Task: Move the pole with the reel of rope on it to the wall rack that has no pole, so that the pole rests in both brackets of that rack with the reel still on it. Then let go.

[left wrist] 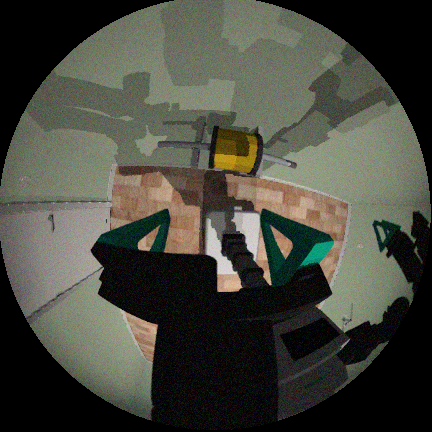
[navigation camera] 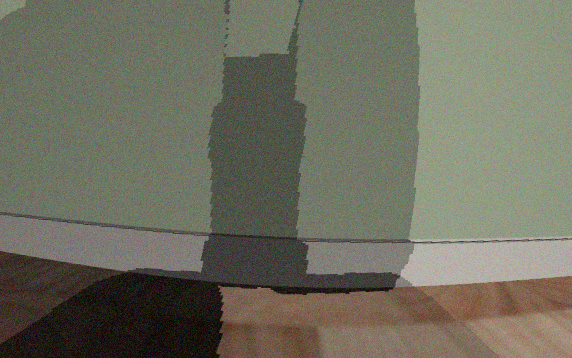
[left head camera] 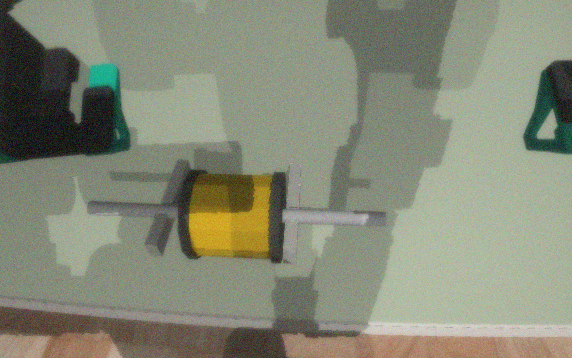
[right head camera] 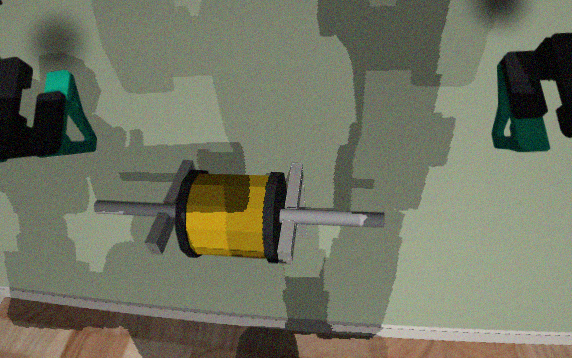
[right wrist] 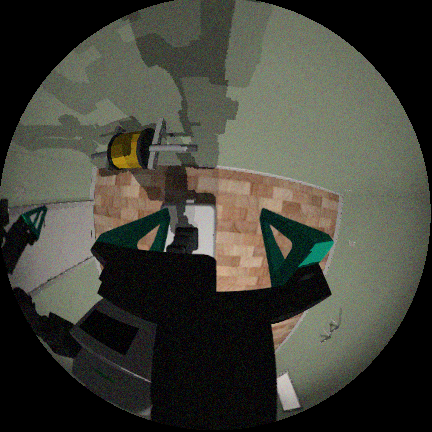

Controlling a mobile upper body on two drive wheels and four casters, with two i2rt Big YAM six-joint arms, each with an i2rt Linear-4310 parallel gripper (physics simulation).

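Frame: origin at the left arm's base, x ahead, y left, z up, level; millimetres.
Seen in the pictures: left gripper, fingertip midpoint: (left wrist: 214, 213) (left head camera: 76, 147) (right head camera: 49, 149) (right wrist: 42, 207); right gripper, fingertip midpoint: (left wrist: 377, 221) (right head camera: 549, 137) (right wrist: 214, 212).
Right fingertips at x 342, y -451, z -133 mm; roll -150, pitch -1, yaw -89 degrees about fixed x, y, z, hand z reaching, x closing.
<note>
A point is followed by its place in that frame.
The yellow reel (left head camera: 230, 215) @(y -82, x 530, z -447 mm) (right head camera: 225, 215) @(y -82, x 529, z -448 mm) (left wrist: 236, 150) @(y -81, x 549, z -434 mm) (right wrist: 131, 150) @(y -130, x 546, z -434 mm) with black flanges is on a grey horizontal pole (left head camera: 325, 216) @(y -261, x 562, z -495 mm) (right head camera: 325, 217) @(y -266, x 560, z -496 mm) (left wrist: 175, 144) @(y 155, x 594, z -495 mm) (right wrist: 172, 148) @(y -285, x 558, z -497 mm). The pole lies across two wall brackets, one at the left (left head camera: 159, 234) @(y 64, x 528, z -498 mm) (right head camera: 159, 234) @(y 63, x 525, z -500 mm) and one at the right (left head camera: 293, 185) @(y -200, x 652, z -498 mm) (right head camera: 296, 185) @(y -207, x 652, z -498 mm). My left gripper (left wrist: 214, 213) @(y -2, x 346, z -131 mm) is open and empty, above and left of the reel in the head views. My right gripper (right wrist: 214, 212) @(y -451, x 342, z -133 mm) is open and empty, above and beyond the pole's right end. A rack without a pole (left wrist: 347, 319) (right wrist: 330, 330) shows small on the right wall.
A light door (left wrist: 55, 255) @(y 1343, x -106, z -494 mm) (right wrist: 55, 240) @(y 1340, x -70, z -653 mm) is at the left in the wrist views. A white panel (right wrist: 288, 392) shows low in the right wrist view. A pale baseboard (navigation camera: 350, 257) @(y -372, x 700, z -1351 mm) runs between the green wall (navigation camera: 500, 125) @(y -670, x 691, z -1095 mm) and the wood floor (navigation camera: 375, 340) @(y -367, x 567, z -1410 mm). Robot shadows cover much of the wall.
</note>
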